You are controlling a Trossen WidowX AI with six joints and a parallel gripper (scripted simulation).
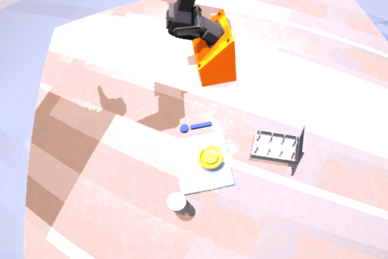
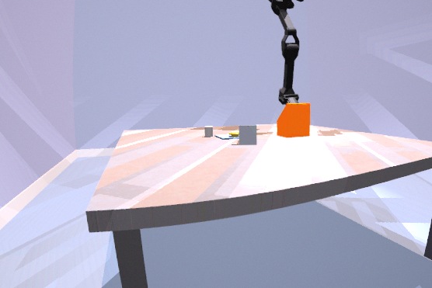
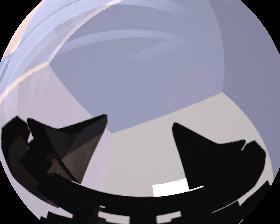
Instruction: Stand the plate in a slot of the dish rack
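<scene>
Now: gripper tip 42 cm short of the yellow plate, 7 cm to the left of it and 79 cm above it. Also, from my gripper tip: light blue mat 42 cm ahead, 9 cm to the right, 80 cm below; then blue spoon 32 cm ahead, 9 cm to the right, 80 cm below; then dish rack 45 cm ahead, 10 cm to the left, 78 cm below.
</scene>
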